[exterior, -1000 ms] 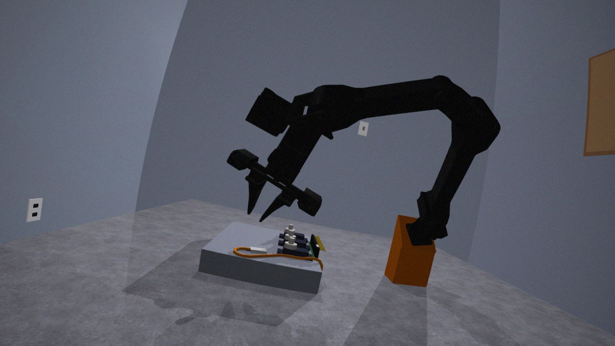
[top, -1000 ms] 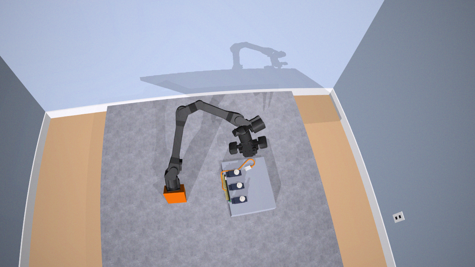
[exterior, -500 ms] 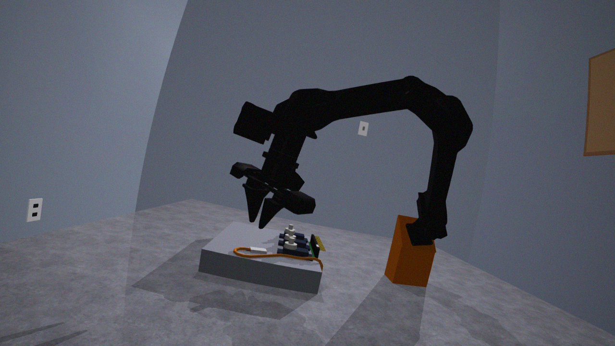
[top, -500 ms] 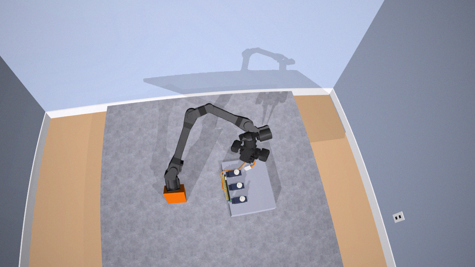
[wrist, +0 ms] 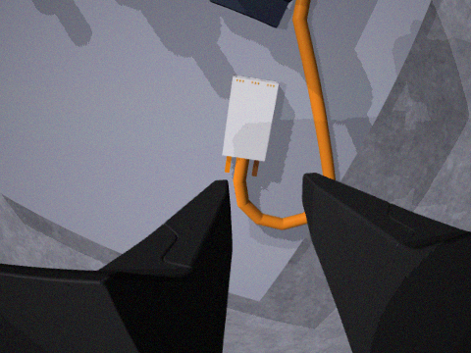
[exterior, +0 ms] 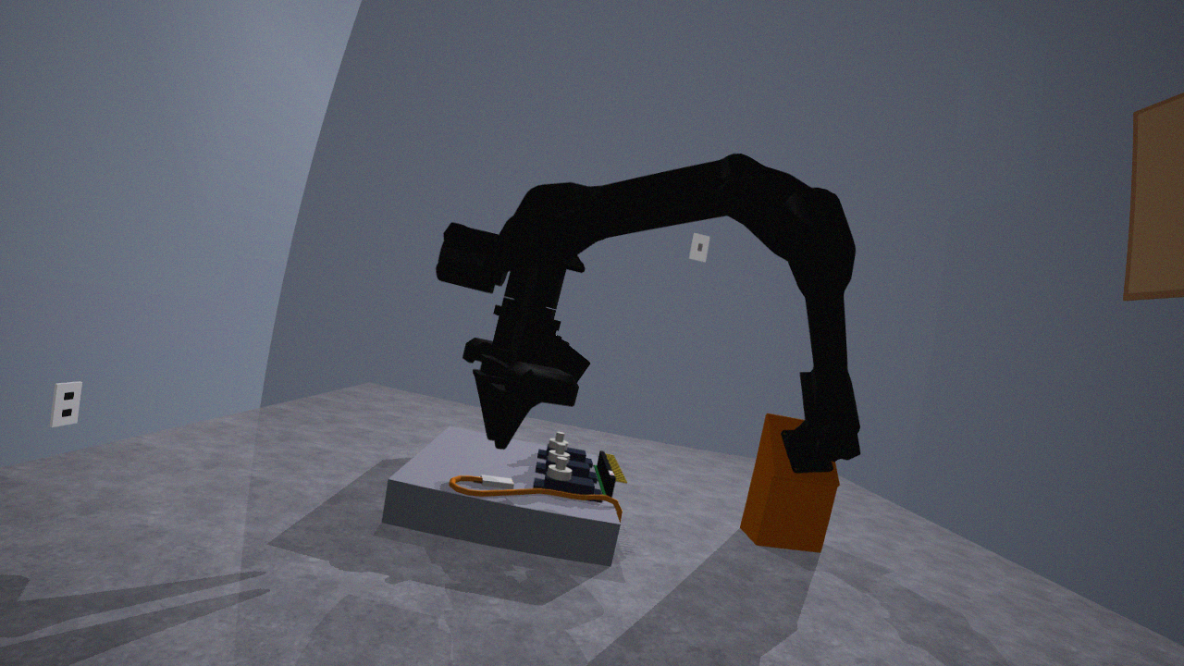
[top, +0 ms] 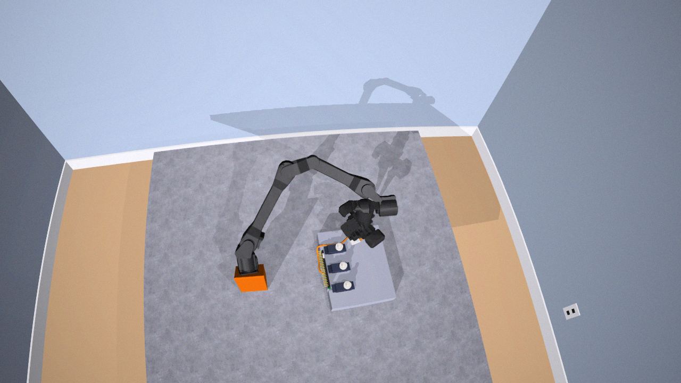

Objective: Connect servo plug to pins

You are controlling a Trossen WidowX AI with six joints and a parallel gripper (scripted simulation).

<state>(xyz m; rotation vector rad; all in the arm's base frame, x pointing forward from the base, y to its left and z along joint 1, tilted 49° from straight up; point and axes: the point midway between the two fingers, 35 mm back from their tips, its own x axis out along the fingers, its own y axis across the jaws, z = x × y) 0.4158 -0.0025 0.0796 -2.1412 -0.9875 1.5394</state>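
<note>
Right now the white band is 14 cm behind my gripper tip, 4 cm to the right of it and 2 cm below it. The rest, counted from my gripper tip: red dot: 14 cm behind, 4 cm to the right, 2 cm below; then grey holder: 11 cm to the right, 7 cm below, 1 cm ahead.
</note>
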